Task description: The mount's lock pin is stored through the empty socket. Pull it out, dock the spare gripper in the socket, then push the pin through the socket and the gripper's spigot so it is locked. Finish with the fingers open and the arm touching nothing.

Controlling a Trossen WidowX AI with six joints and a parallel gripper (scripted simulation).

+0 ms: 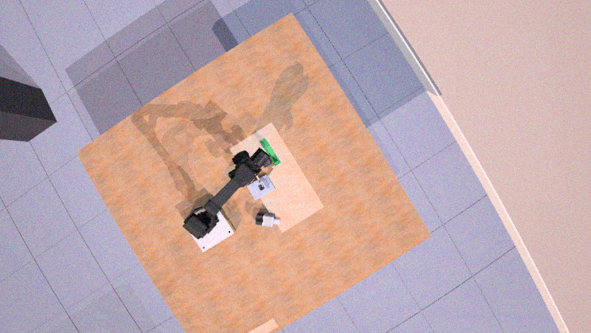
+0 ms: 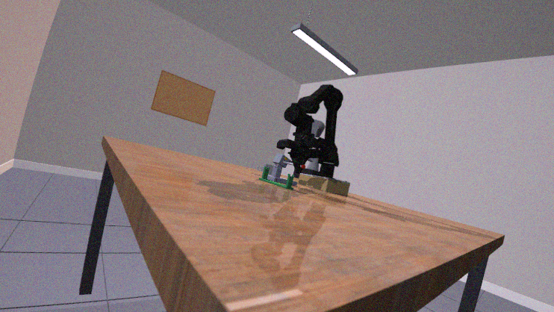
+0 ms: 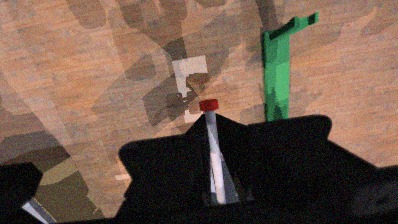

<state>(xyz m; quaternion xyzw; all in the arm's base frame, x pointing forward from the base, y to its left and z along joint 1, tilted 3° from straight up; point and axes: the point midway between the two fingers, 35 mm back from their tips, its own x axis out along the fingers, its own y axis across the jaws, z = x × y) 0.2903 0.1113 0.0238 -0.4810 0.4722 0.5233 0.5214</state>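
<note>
My gripper tip is now 100 mm short of the green pin cradle, 20 mm to the right of it and 30 mm above it. From my gripper tip the other things lie so: spare gripper 70 mm behind, 260 mm to the right, 20 mm below; socket 10 mm behind, 110 mm to the right.
</note>
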